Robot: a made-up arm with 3 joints. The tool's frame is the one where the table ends.
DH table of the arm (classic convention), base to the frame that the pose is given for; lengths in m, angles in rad. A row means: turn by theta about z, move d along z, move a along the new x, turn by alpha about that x. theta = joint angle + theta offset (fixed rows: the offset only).
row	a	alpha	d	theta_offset
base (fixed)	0	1.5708	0.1	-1.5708
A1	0.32	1.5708	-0.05	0
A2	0.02	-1.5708	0.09	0
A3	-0.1	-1.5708	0.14	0
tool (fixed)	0	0	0.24	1.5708
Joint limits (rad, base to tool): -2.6..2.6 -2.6..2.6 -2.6..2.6
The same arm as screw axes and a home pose.
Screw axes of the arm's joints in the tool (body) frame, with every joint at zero. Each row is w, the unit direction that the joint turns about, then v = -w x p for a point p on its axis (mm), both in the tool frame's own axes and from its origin. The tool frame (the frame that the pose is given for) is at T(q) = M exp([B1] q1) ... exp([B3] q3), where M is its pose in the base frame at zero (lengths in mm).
B1 = (-1, 0, 0, 0, 150, 240)
B2 = (0, 0, -1, 80, 140, 0)
B3 = (-1, 0, 0, 0, 240, -100)
M: xyz -90 -240 250 (mm) quaternion w x y z 1 0 0 0
Joint limits (rad, base to tool): -2.6..2.6 -2.6..2.6 -2.6..2.6

